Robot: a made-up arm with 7 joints.
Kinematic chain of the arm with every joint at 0, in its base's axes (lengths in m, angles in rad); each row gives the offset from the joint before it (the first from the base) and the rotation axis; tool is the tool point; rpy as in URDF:
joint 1: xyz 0 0 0.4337 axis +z
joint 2: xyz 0 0 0 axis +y
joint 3: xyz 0 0 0.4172 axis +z
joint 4: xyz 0.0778 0 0 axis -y
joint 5: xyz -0.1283 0 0.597 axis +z
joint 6: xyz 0 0 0 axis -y
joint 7: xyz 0.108 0 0 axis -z
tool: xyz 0 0 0 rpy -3.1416 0 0
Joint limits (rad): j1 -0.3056..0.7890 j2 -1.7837..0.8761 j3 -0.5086..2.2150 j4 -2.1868..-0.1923 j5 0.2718..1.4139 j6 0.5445..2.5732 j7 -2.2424..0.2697
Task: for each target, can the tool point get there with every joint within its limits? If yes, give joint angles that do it. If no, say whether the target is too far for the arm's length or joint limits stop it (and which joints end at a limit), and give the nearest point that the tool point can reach.
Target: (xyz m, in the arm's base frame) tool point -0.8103 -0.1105 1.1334
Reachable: yes | joints 0.6600 -1.1223 0.8458 -0.8038 0.4641 0.9189 -1.1457
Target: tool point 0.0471 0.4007 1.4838
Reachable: yes | joints 0.3497 0.2788 1.8352 -0.5852 0.6064 1.3024 -1.4845
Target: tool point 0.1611 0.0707 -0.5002
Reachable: no: joint limits stop it (at a limit: joint 2, joint 4, joint 5) | nearest point 0.4477 0.1965 -0.0347 | short by 0.561 m
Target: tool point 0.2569 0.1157 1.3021
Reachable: yes | joints 0.4490 -0.7443 0.0015 -1.7367 0.3903 1.7781 -0.4959
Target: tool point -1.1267 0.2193 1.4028
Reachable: no: too far | nearest point -0.8572 0.1668 1.1710 | short by 0.359 m
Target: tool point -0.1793 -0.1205 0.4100
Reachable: no: joint limits stop it (at a limit: joint 1, joint 3, joint 4, joint 6) | nearest point -0.6359 0.0528 0.3878 | short by 0.489 m
